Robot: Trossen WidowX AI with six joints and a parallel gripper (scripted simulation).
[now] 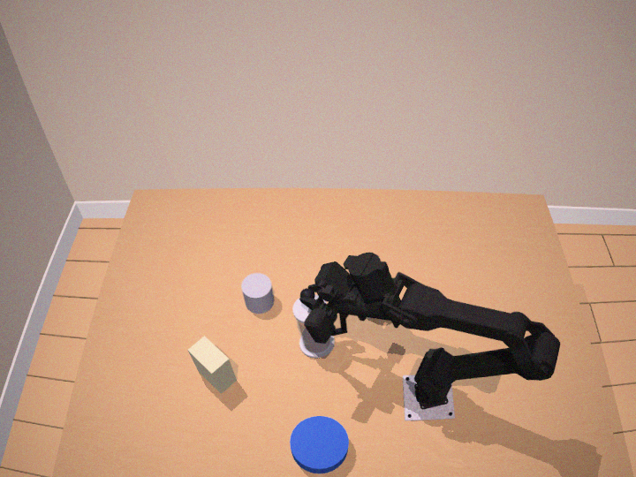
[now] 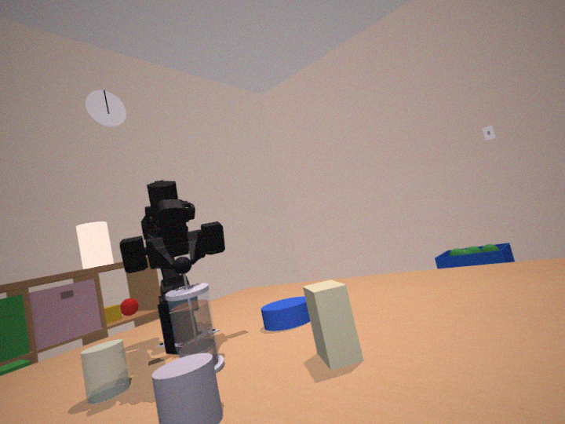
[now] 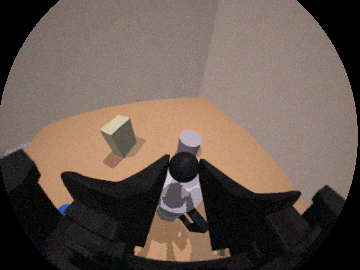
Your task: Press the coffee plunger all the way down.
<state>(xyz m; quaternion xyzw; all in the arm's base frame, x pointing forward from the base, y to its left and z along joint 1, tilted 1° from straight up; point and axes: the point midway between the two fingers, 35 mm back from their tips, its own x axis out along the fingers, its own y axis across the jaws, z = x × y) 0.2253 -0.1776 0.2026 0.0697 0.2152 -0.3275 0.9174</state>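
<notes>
My gripper tip is now 30 mm past the coffee press, 10 mm to the right of it and 90 mm above it. Round my gripper tip: blue disc: 20 mm ahead, 280 mm to the left, 170 mm below; then pale green cylinder: 160 mm behind, 60 mm to the right, 150 mm below; then lilac-grey cylinder: 100 mm ahead, 120 mm to the right, 150 mm below.
</notes>
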